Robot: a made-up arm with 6 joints. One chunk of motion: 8 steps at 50 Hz.
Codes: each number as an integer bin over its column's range. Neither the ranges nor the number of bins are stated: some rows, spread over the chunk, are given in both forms.
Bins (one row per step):
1: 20 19 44 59 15 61
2: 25 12 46 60 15 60
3: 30 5 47 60 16 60
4: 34 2 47 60 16 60
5: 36 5 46 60 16 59
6: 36 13 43 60 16 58
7: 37 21 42 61 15 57
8: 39 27 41 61 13 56
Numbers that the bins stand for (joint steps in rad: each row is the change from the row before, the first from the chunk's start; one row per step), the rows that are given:
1: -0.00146 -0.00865 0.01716 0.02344 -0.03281 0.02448
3: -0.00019 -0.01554 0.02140 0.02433 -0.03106 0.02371
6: 0.00057 -0.01160 0.01575 0.02433 -0.03106 0.02219
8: 0.00095 -0.00471 0.01292 0.02522 -0.03630 0.02067
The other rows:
2: -0.00083 -0.01210 0.01998 0.02433 -0.03281 0.02371
4: 0.00032 -0.01702 0.02140 0.02433 -0.03106 0.02371
5: 0.00057 -0.01554 0.01998 0.02433 -0.03106 0.02295
7: 0.00070 -0.00767 0.01433 0.02522 -0.03281 0.02143

